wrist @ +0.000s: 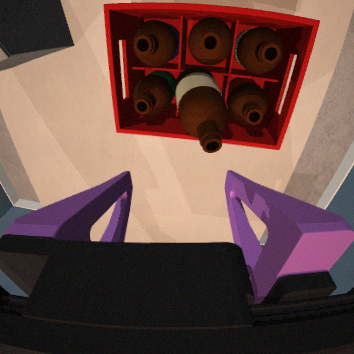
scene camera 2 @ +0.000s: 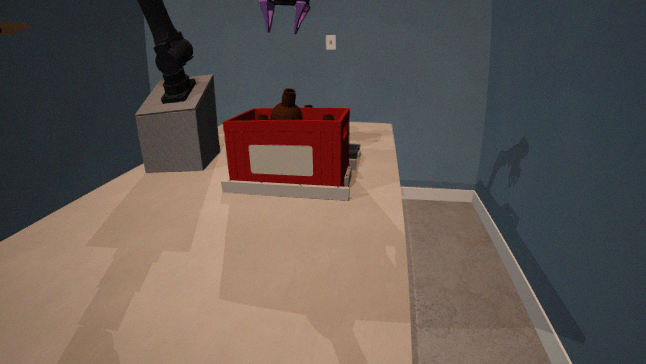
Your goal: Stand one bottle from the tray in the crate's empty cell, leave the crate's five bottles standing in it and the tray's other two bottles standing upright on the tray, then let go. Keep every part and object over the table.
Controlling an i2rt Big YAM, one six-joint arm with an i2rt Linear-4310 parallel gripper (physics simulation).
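Where they show: gripper, fingertip midpoint: (wrist: 178, 178) (scene camera 2: 281, 33); arm's base, link origin: (scene camera 2: 179, 92).
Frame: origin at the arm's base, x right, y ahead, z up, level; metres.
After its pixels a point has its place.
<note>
A red crate (scene camera 2: 287, 132) @[x 0.279, y 0.380, z -0.090 m] (wrist: 197, 138) holds several brown bottles, one in each cell seen in the wrist view. The bottle in the near middle cell (scene camera 2: 287, 111) @[x 0.265, y 0.381, z -0.045 m] (wrist: 202, 112) @[x 0.220, y 0.376, z -0.030 m] stands higher than the others. Its neck and shoulder rise above the crate's rim, and it looks roughly upright; its base is hidden. The tops of the other crate bottles, such as the near left bottle (wrist: 151, 95) @[x 0.206, y 0.289, z -0.104 m] and the near right bottle (wrist: 248, 102) @[x 0.233, y 0.449, z -0.104 m], sit lower. My gripper (scene camera 2: 282, 31) @[x 0.208, y 0.367, z 0.135 m] (wrist: 178, 178) @[x 0.208, y 0.367, z 0.135 m] is open and empty, well above the crate and apart from the bottles. The tray's two bottles cannot be made out.
A light grey ledge (scene camera 2: 285, 189) @[x 0.289, y 0.370, z -0.220 m] runs along the crate's foot. A dark-topped low object (scene camera 2: 354, 150) @[x -0.049, y 0.564, z -0.232 m] shows behind the crate at its right. A grey block (scene camera 2: 172, 142) @[x 0.094, y 0.001, z -0.143 m] with the black arm base (scene camera 2: 178, 90) @[x 0.045, y 0.020, z 0.010 m] stands at the left. The table's right edge lies beyond the crate.
</note>
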